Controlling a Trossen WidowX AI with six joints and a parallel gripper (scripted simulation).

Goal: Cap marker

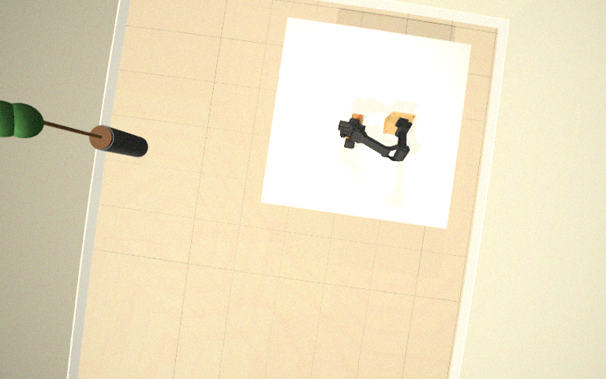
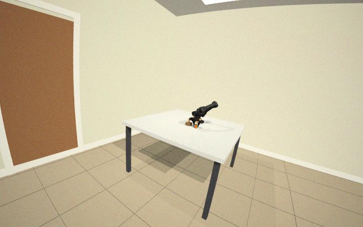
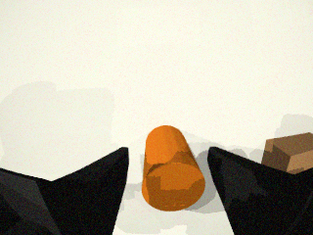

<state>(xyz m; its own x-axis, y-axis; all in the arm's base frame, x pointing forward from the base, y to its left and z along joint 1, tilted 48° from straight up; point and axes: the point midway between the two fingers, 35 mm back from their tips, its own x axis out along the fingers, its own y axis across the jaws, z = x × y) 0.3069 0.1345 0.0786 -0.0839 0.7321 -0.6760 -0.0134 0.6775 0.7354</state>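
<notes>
The brown holder block is 13 cm to the right of my gripper tip and 3 cm behind it. Also, from my gripper tip: orange marker cap 1 cm above.
</notes>
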